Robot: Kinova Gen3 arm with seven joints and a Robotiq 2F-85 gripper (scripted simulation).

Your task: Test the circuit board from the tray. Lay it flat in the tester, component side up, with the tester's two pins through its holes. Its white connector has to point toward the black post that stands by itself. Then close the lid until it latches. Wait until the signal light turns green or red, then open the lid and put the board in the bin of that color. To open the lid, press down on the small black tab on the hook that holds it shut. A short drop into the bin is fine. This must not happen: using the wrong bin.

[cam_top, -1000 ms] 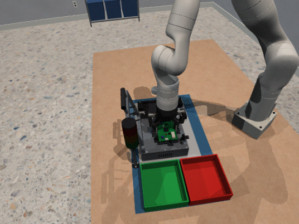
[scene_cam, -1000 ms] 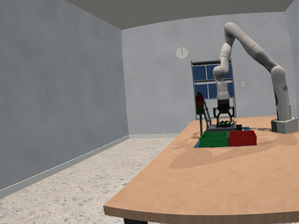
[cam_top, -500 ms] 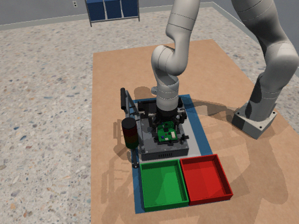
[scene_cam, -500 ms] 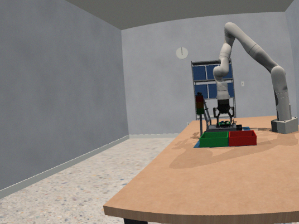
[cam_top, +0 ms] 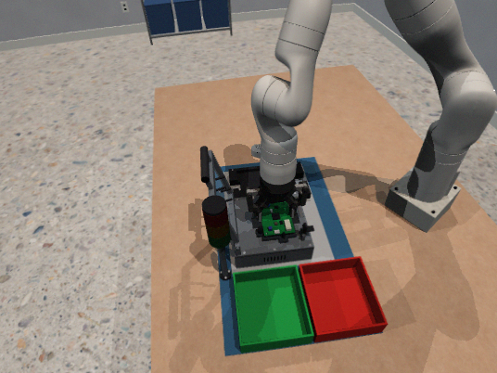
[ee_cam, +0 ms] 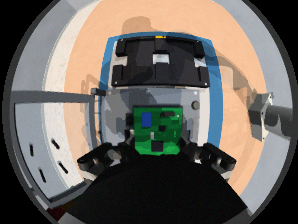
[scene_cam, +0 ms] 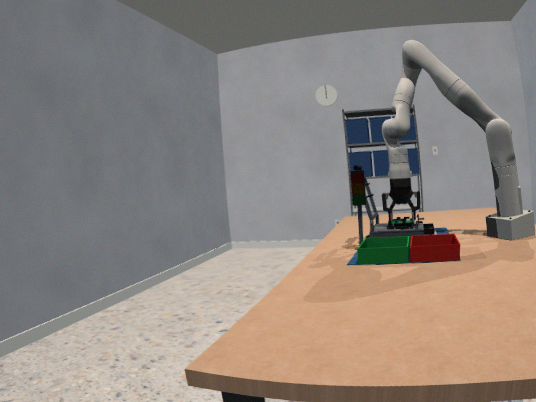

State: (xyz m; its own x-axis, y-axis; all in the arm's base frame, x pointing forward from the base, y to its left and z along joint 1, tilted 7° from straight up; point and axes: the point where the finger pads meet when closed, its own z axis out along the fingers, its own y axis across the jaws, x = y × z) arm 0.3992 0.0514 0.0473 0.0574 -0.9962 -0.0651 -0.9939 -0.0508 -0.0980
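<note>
Right now my hand is right at the green circuit board. Round my hand: red bin (12 cm behind, 19 cm to the left, 7 cm below); then green bin (3 cm ahead, 20 cm to the left, 7 cm below); then tester lid (12 cm ahead, 1 cm to the left, 10 cm above).
</note>
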